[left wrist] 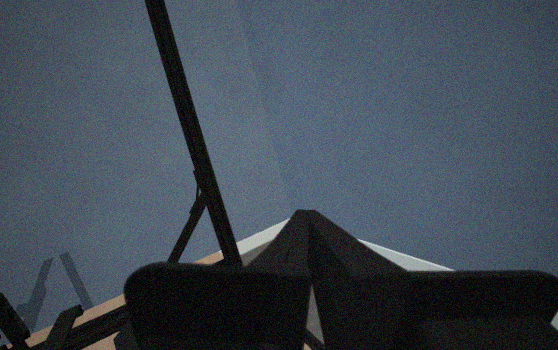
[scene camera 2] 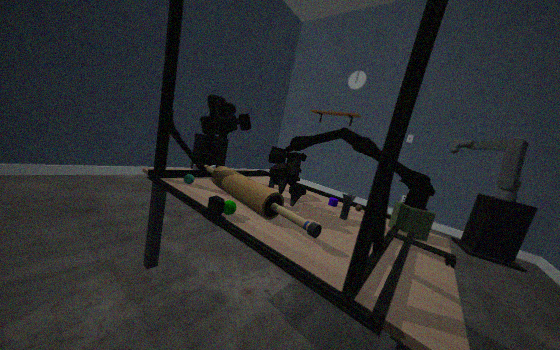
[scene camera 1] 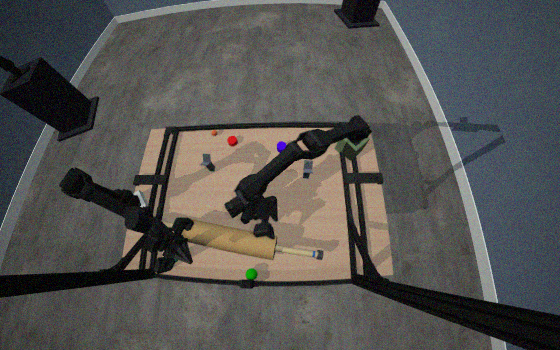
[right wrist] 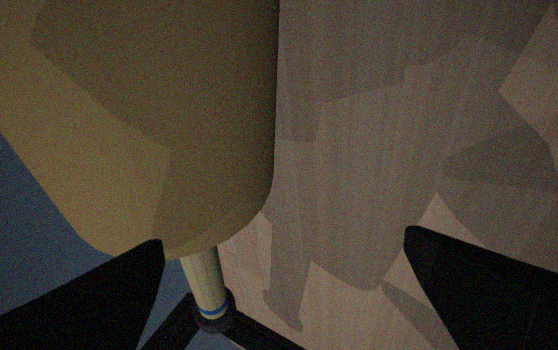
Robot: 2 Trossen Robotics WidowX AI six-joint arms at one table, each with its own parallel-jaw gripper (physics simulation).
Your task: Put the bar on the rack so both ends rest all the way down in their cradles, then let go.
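Seen in the pictures: left gripper, fingertip midpoint: [left wrist: 305, 219] [scene camera 2: 228, 119] [scene camera 1: 191, 262]; right gripper, fingertip midpoint: [scene camera 2: 286, 200] [scene camera 1: 275, 229] [right wrist: 286, 244]; left arm's base, link origin: [scene camera 2: 205, 164] [scene camera 1: 134, 203]; right arm's base, link origin: [scene camera 2: 414, 206] [scene camera 1: 355, 137].
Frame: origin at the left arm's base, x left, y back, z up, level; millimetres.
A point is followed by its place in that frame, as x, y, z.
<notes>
The bar [scene camera 1: 227, 237] {-416, -308, 63} [scene camera 2: 246, 189] {-503, -324, 38} [right wrist: 139, 112] {-480, -410, 46} is a thick tan roller with a thin handle that ends in a blue ring and a dark cap [scene camera 1: 318, 254] {-678, -541, 32} [scene camera 2: 313, 228] {-700, -539, 23} [right wrist: 211, 314] {-662, -536, 24}. It lies flat near the front of the wooden board [scene camera 1: 310, 210] {-521, -644, -35}. The rack's two grey cradle posts [scene camera 1: 208, 161] {-86, -417, 48} [scene camera 1: 307, 168] {-385, -734, 48} stand empty farther back; one also shows in scene camera 2 [scene camera 2: 346, 205] {-397, -729, 26}. My left gripper [scene camera 1: 176, 252] [left wrist: 305, 219] {-459, -213, 264} is shut and empty at the bar's left end. My right gripper [scene camera 1: 256, 223] [scene camera 2: 290, 194] {-499, -471, 27} [right wrist: 286, 244] {-499, -471, 27} is open just above the roller's right end.
A black frame [scene camera 1: 257, 125] {-31, -718, -16} [scene camera 2: 382, 180] {-874, -586, 201} [left wrist: 189, 124] {-848, -590, 372} surrounds the board. Small balls lie about: green [scene camera 1: 251, 273] {-576, -294, 11} [scene camera 2: 229, 207] {-599, -293, -3}, red [scene camera 1: 232, 140] {-28, -569, -10}, purple [scene camera 1: 281, 146] {-211, -731, 0} [scene camera 2: 333, 201] {-229, -727, -9}, orange [scene camera 1: 214, 132] {72, -522, -7}, teal [scene camera 2: 188, 178] {-349, -56, -6}. A green box [scene camera 1: 351, 146] {-436, -942, 81} [scene camera 2: 412, 222] {-464, -964, 29} sits at the right arm's base.
</notes>
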